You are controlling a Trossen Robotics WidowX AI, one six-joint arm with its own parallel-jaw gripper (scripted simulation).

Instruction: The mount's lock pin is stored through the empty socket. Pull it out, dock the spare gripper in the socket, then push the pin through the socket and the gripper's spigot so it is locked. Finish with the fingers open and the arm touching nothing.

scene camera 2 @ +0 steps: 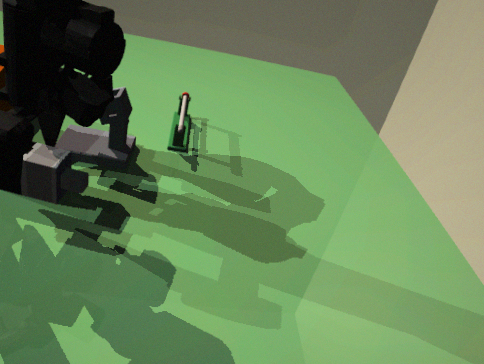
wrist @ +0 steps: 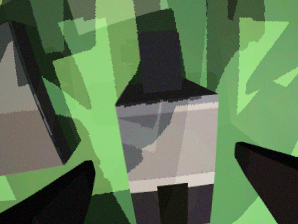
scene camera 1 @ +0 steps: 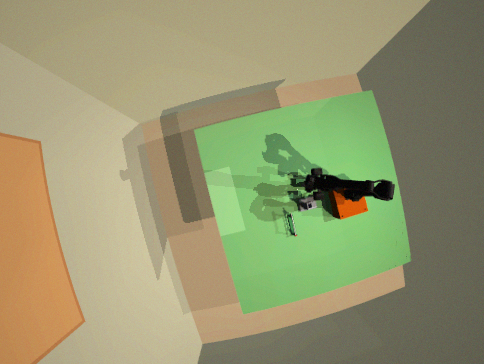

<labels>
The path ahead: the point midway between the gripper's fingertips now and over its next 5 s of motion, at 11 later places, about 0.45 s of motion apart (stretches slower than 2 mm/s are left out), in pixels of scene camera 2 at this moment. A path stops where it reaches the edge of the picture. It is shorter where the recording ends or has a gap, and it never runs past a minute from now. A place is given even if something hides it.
My gripper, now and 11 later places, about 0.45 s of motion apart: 33, 163; 30, 142; 34, 110; 47, 90; 52, 107; 53, 140; 55, 158; 54, 172; 52, 179; 52, 180; 56, 172; 58, 160
</labels>
